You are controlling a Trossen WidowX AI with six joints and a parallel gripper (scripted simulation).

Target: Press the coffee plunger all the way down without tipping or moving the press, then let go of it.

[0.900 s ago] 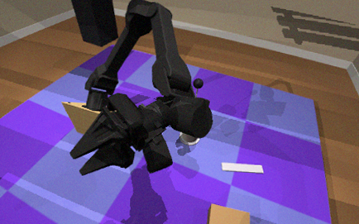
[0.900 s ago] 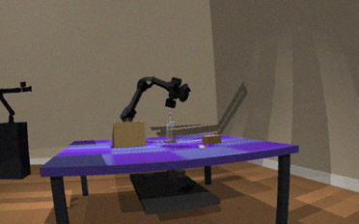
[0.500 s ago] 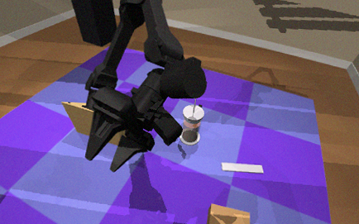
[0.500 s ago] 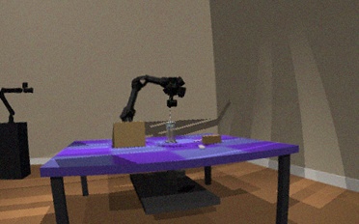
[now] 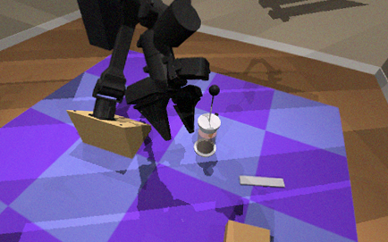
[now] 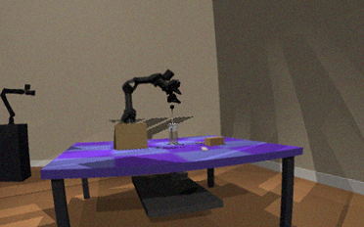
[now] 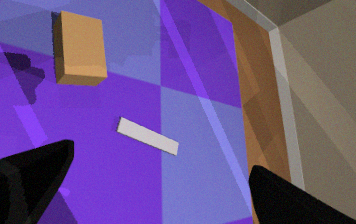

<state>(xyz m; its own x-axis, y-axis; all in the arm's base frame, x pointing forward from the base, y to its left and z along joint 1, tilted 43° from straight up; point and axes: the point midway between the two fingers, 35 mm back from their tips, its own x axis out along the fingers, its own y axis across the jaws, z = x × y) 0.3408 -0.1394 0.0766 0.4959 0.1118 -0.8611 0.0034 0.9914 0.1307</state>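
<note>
The coffee press is 20 mm behind my gripper tip, 240 mm to the left of it and 180 mm below it.
</note>
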